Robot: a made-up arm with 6 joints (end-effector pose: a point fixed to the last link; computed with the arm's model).
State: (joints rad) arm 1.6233 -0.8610 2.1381 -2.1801 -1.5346 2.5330
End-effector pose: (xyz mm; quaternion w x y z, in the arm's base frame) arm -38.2 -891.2 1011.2 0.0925 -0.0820 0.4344 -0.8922
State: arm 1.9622 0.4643 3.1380 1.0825 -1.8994 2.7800
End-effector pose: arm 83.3 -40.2 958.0 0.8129 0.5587 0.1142 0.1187
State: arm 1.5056 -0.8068 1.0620 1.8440 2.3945 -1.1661
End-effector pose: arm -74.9 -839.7 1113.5 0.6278 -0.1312 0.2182 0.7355
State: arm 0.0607 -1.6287 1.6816 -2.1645 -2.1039 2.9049
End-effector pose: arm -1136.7 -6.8 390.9 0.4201 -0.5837 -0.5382 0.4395
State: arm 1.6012 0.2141 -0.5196 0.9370 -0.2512 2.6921
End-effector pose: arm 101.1 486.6 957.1 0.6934 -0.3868 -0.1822 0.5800
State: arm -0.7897 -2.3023 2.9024 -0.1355 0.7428 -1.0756
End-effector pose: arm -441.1 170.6 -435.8 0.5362 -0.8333 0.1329 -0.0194
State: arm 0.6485 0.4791 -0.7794 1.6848 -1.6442 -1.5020
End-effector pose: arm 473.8 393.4 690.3 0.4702 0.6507 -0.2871 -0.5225
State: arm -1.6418 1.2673 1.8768 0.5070 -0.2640 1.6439
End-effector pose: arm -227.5 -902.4 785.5 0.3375 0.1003 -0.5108 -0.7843
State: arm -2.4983 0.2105 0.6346 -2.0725 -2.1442 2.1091
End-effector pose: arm -389.0 -357.9 1045.5 0.5579 0.7632 -0.0567 -0.3209
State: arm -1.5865 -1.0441 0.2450 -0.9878 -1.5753 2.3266
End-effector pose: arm -128.0 443.8 982.5 0.7235 0.3597 -0.1277 -0.5752
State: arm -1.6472 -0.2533 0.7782 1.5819 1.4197 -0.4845
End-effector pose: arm -9.2 169.5 1408.7 0.8246 0.4024 -0.1775 -0.3559
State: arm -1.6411 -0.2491 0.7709 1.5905 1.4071 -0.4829
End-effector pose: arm -9.1 162.3 1409.1 0.8207 0.4067 -0.1803 -0.3586
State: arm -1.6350 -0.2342 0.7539 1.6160 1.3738 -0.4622
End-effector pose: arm -7.0 139.5 1410.5 0.8109 0.4096 -0.1910 -0.3717
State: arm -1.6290 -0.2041 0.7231 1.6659 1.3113 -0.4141
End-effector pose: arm -1.5 94.4 1411.8 0.7927 0.4080 -0.2107 -0.4009
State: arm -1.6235 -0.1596 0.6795 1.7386 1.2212 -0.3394
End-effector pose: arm 7.2 28.0 1409.6 0.7663 0.3973 -0.2342 -0.4474
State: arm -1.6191 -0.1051 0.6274 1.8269 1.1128 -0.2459
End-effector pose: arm 18.0 -52.7 1400.4 0.7344 0.3736 -0.2523 -0.5073
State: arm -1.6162 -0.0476 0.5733 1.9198 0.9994 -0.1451
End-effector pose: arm 29.1 -136.5 1382.6 0.7022 0.3370 -0.2585 -0.5715
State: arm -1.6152 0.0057 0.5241 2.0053 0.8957 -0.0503
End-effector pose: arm 38.5 -211.9 1359.1 0.6743 0.2937 -0.2520 -0.6290
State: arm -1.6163 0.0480 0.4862 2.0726 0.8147 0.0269
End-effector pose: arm 45.0 -269.5 1336.0 0.6539 0.2531 -0.2388 -0.6718
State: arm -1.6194 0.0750 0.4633 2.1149 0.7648 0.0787
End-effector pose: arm 47.9 -304.9 1319.6 0.6420 0.2237 -0.2269 -0.6974
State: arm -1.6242 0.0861 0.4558 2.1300 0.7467 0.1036
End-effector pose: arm 47.6 -318.9 1313.1 0.6375 0.2098 -0.2216 -0.7074
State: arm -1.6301 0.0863 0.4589 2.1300 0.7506 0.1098
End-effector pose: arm 45.7 -318.7 1313.9 0.6378 0.2060 -0.2212 -0.7084
